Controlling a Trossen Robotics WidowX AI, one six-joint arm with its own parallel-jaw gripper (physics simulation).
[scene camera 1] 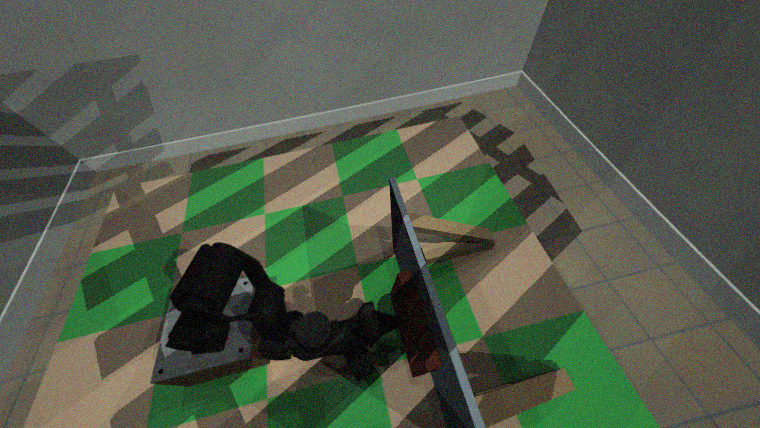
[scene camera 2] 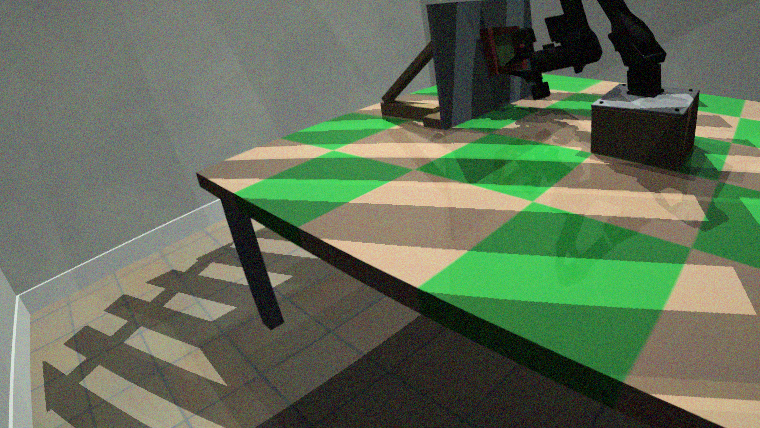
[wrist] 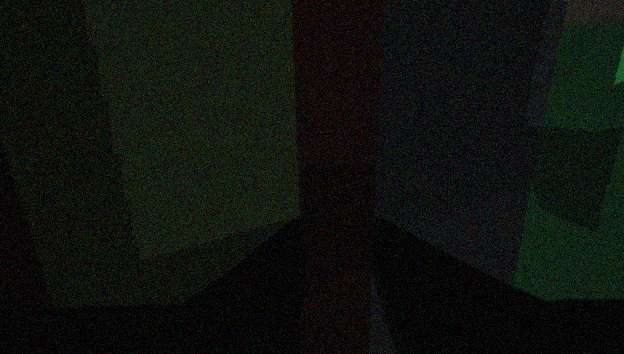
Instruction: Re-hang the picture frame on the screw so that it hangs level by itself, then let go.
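Seen in the pictures: gripper, fingertip midpoint: (scene camera 1: 401, 322) (scene camera 2: 507, 69) (wrist: 336, 233); arm's base, origin of the base link: (scene camera 1: 212, 336) (scene camera 2: 645, 92).
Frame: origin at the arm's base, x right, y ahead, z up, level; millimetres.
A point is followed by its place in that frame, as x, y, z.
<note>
The picture frame (scene camera 1: 410, 316) {38, 423, 115} (scene camera 2: 493, 53) {-39, 401, 55} (wrist: 337, 100) {62, 409, 5} has a dark red border and a green picture. It stands upright close in front of the tall blue-grey panel (scene camera 1: 452, 353) {79, 531, -88} (scene camera 2: 465, 58) (wrist: 450, 125). My gripper (scene camera 1: 394, 319) {20, 410, 4} (scene camera 2: 523, 54) (wrist: 336, 233) {20, 410, 4} is shut on one border bar of the frame, which runs up between the two dark fingers in the wrist view. The gripper is on the robot's side of the panel. The screw does not show in any view, and whether the frame rests on it or is level cannot be told. The wrist view is very dark.
Wooden braces (scene camera 1: 452, 227) {-176, 562, 37} (scene camera 1: 531, 390) {165, 619, 29} (scene camera 2: 408, 73) {-196, 564, 16} hold the panel from behind. The robot's base block (scene camera 1: 204, 366) {58, 1, 4} (scene camera 2: 638, 127) {-121, -38, -43} stands on the green and tan checkered table (scene camera 2: 372, 170) {-479, 342, -112}. The near table edge and one leg (scene camera 2: 252, 260) show in the second scene view.
</note>
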